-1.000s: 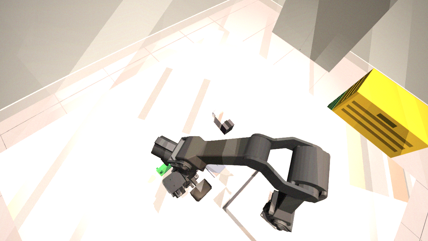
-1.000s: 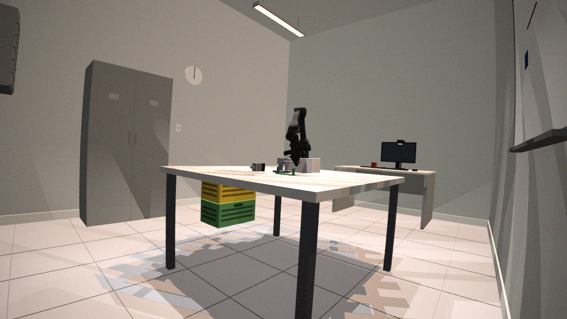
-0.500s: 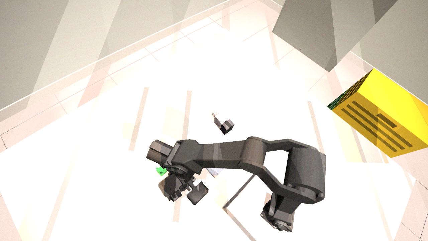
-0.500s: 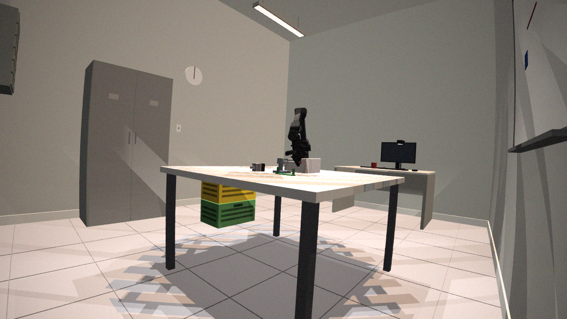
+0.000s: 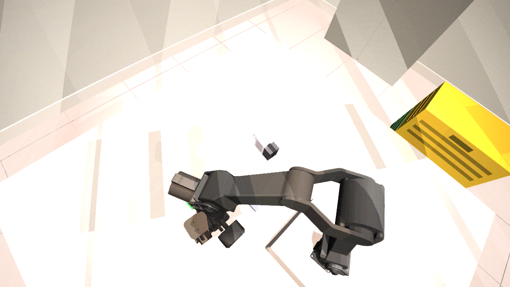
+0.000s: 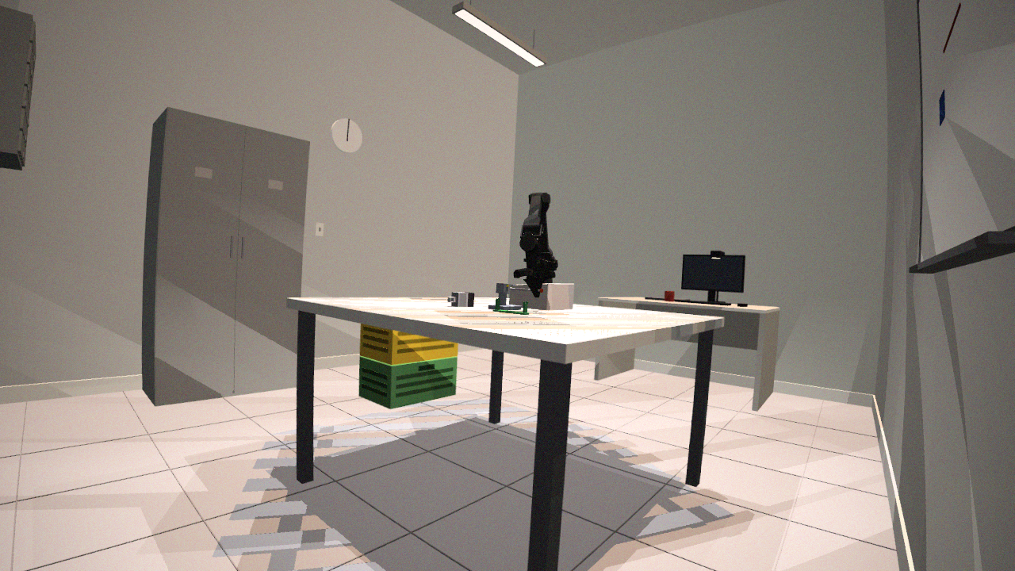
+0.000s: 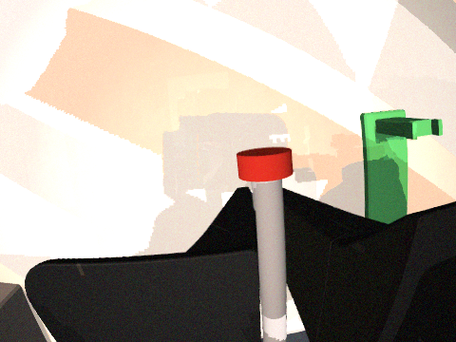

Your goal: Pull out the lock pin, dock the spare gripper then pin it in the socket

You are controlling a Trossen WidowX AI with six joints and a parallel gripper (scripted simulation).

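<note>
My gripper tip is now 9 cm short of the pin cradle, 5 cm to the left of it and 3 cm above it. From my gripper tip the other things lie so: socket 2 cm behind, 16 cm to the right, 1 cm below; then spare gripper 6 cm ahead, 32 cm to the right, 3 cm below.
</note>
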